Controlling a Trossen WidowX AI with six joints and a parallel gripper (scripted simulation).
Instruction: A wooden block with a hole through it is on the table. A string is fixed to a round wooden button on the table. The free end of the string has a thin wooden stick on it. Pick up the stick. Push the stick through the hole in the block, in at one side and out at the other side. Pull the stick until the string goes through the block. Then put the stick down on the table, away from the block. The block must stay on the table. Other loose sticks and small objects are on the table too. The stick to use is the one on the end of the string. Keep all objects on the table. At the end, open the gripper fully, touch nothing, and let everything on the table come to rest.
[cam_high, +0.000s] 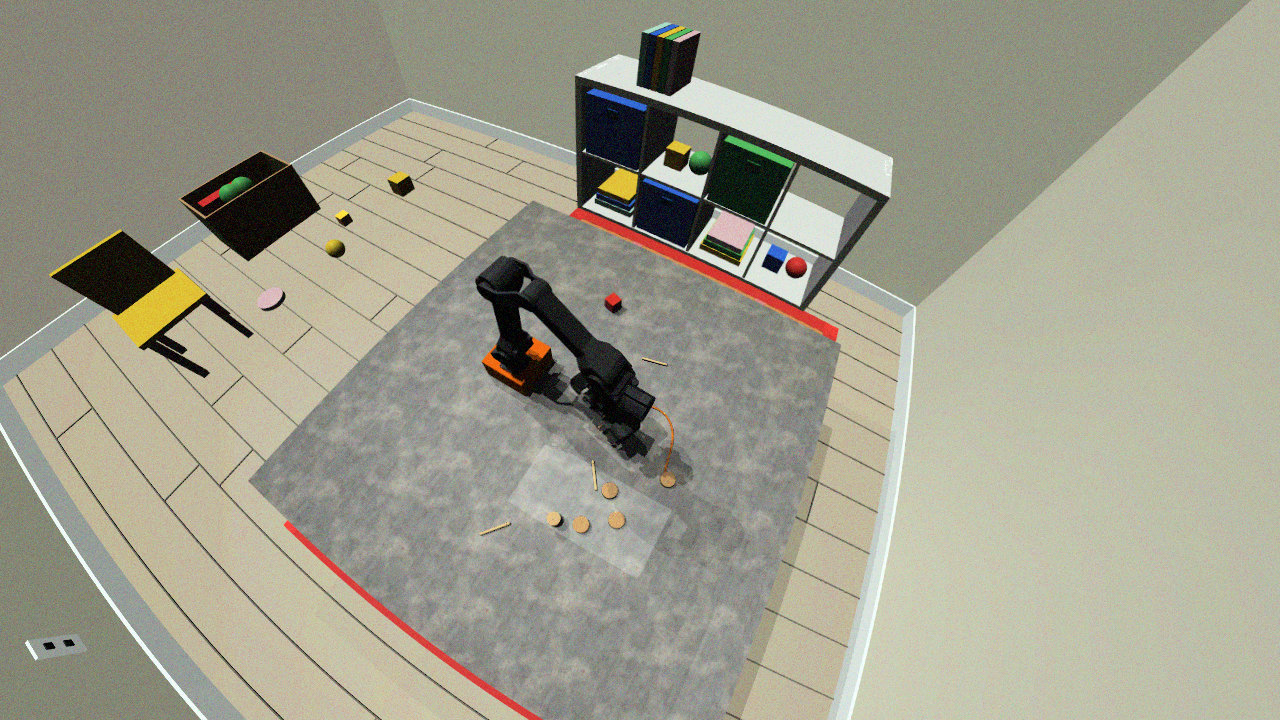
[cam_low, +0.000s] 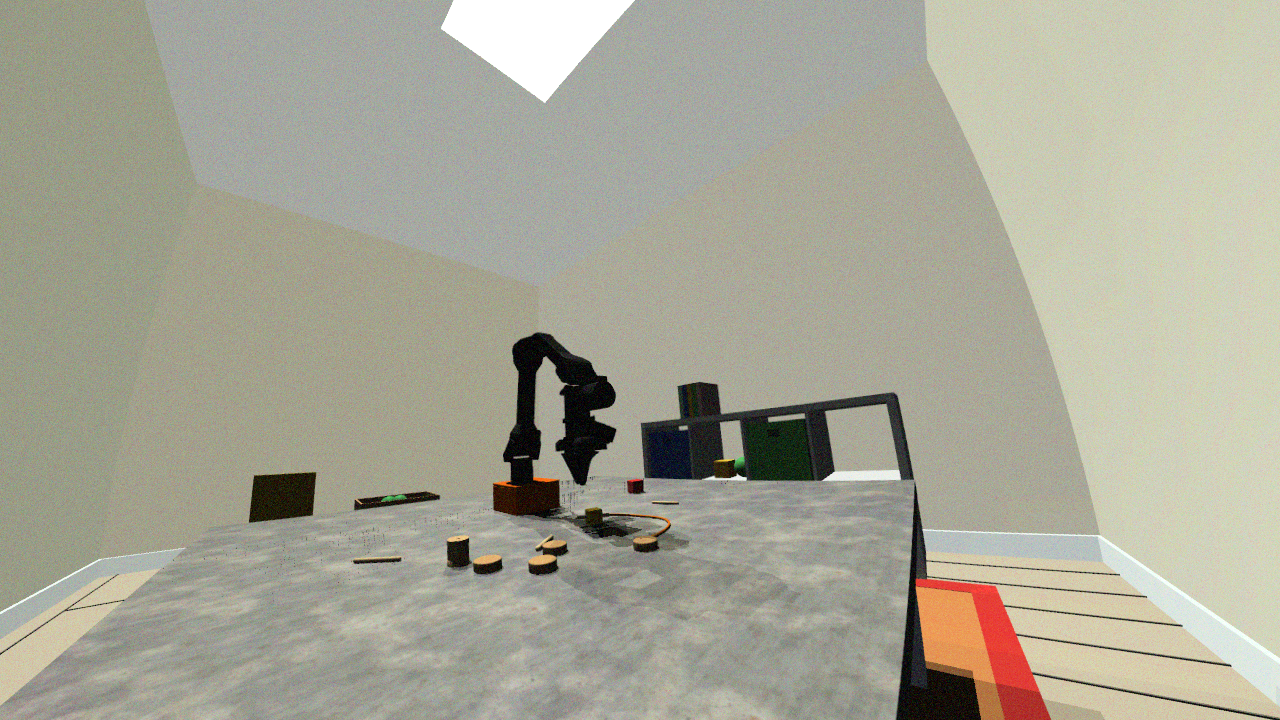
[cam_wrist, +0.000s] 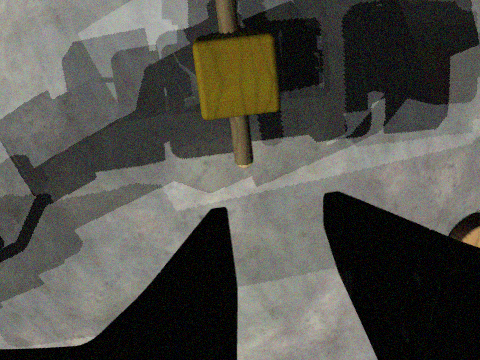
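The yellow wooden block lies 70 mm below my gripper tip, 30 mm to the left of it and 10 mm ahead of it. The rest, counted from my gripper tip: round wooden button: 210 mm ahead, 80 mm below, 50 mm to the right; thin wooden stick: 70 mm below, 40 mm to the left, 10 mm ahead; short wooden cylinder: 260 mm to the right, 70 mm below.
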